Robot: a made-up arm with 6 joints.
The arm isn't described. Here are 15 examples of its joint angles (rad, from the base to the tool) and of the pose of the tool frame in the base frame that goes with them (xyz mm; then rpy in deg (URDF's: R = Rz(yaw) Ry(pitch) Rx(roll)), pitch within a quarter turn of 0, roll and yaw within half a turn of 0).
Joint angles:
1: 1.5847 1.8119 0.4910 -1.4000 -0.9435 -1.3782
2: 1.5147 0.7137 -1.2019 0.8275 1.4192 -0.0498
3: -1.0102 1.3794 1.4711 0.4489 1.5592 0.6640
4: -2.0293 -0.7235 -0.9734 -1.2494 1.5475 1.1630
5: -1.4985 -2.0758 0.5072 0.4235 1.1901 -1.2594
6: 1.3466 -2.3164 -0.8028 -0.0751 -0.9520 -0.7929
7: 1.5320 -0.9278 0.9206 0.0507 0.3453 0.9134
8: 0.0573 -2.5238 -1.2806 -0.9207 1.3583 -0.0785
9: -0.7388 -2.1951 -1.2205 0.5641 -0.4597 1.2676
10: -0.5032 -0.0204 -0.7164 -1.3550 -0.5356 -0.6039
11: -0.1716 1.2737 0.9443 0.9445 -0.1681 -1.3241
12: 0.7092 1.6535 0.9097 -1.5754 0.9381 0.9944
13: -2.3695 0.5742 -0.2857 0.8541 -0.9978 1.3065
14: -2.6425 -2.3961 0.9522 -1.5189 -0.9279 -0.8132
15: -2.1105 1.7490 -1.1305 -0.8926 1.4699 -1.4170
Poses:
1: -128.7 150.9 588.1 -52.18 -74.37 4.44
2: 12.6 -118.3 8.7 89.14 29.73 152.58
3: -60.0 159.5 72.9 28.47 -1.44 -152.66
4: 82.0 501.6 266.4 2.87 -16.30 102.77
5: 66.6 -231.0 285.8 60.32 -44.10 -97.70
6: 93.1 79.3 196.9 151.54 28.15 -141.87
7: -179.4 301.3 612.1 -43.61 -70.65 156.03
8: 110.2 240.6 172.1 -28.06 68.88 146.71
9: 212.2 -289.1 397.1 -158.28 9.47 -50.42
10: -112.3 139.0 535.1 58.56 -71.61 -85.85
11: 44.7 163.9 507.4 -126.15 -14.70 -137.76
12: 226.2 447.7 233.6 12.62 -11.65 64.80
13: 454.0 370.1 50.7 131.50 45.96 37.75
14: 17.6 148.7 92.1 -172.72 31.83 129.02
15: 342.1 193.4 140.0 137.21 68.99 -80.30
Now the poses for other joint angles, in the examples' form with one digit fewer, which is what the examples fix.
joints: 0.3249 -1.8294 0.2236 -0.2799 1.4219 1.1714
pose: -158 341 232 -64.3 26.4 -177.5
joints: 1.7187 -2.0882 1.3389 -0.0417 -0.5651 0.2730
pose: -8 -33 574 134.4 -54.6 -37.0
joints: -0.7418 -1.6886 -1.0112 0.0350 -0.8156 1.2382
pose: 255 -117 154 -153.2 25.8 -27.3
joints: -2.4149 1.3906 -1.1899 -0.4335 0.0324 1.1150
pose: 441 26 429 39.1 -15.2 -45.1
